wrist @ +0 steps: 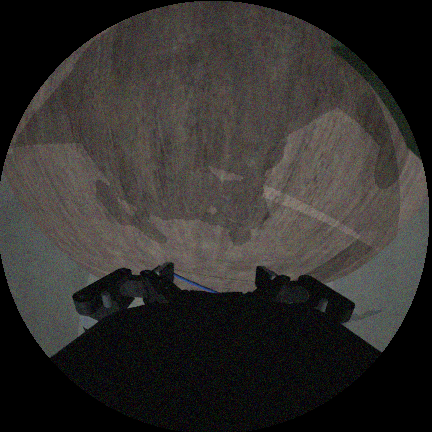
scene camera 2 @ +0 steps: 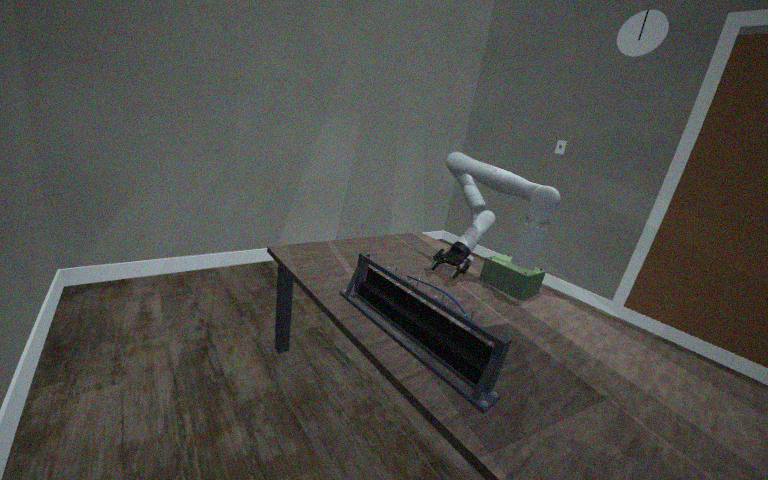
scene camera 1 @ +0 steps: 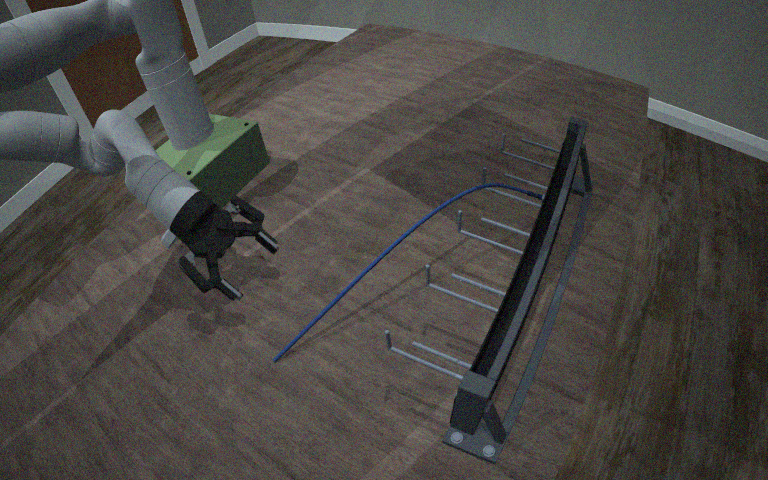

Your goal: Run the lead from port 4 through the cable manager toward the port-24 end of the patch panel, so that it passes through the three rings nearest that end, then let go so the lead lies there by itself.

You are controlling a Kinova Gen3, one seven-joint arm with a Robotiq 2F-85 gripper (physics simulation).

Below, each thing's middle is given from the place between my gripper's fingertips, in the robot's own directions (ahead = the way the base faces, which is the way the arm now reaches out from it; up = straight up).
I see the panel stand (scene camera 1: 472,402) 330 mm ahead of my hand, 240 mm to the left of it and 40 mm above it.
